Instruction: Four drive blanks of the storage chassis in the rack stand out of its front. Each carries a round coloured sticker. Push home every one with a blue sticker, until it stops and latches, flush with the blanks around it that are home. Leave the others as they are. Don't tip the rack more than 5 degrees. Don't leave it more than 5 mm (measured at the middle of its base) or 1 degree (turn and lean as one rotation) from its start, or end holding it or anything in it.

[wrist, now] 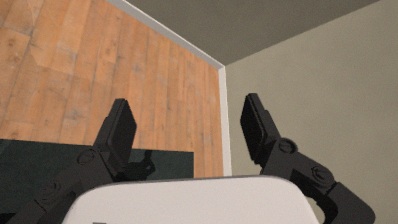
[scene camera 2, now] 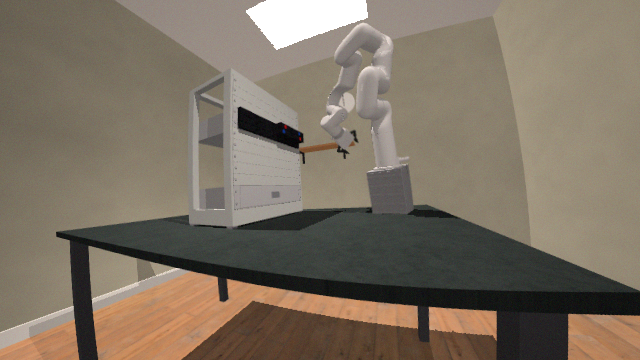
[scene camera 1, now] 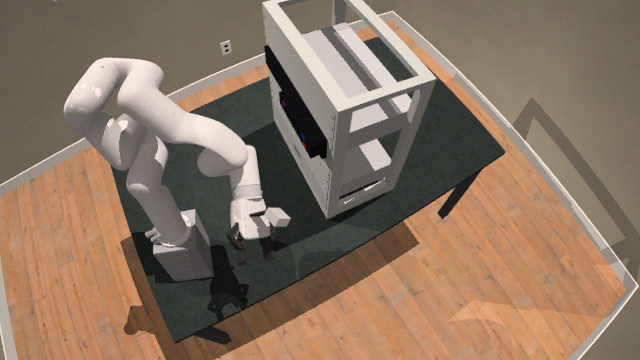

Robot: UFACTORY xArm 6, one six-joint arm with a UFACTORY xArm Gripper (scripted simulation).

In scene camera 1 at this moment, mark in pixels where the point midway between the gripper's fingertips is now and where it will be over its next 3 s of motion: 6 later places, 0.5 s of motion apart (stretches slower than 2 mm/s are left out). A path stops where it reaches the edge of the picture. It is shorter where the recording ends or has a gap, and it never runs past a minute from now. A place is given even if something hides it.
The gripper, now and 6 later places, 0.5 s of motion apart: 257, 262; 274, 238; 286, 207; 289, 175; 284, 150; 275, 134; 268, 126
